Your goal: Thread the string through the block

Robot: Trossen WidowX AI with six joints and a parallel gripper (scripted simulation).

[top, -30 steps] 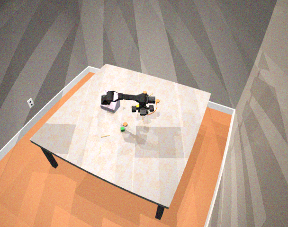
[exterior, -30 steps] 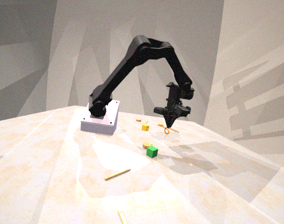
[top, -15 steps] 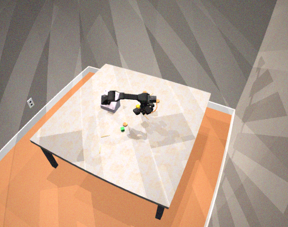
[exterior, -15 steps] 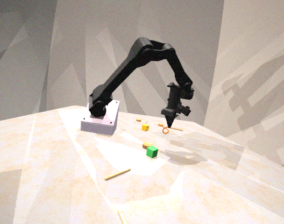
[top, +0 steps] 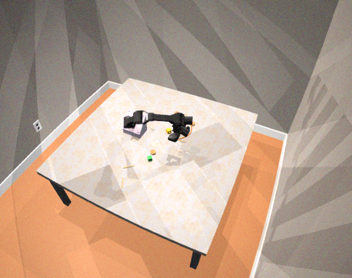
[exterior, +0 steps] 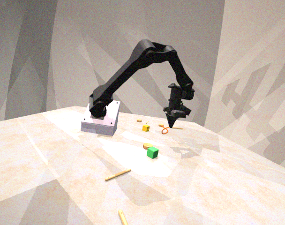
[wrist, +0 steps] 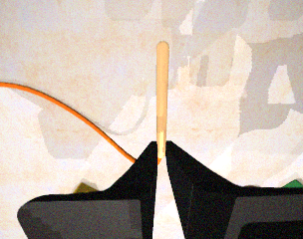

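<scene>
The thin wooden stick is 2 cm ahead of my gripper tip. Round my gripper tip: yellow wooden block (12 cm behind, 10 cm to the left, 5 cm below); green cube (20 cm to the right, 11 cm behind, 5 cm below).
</scene>
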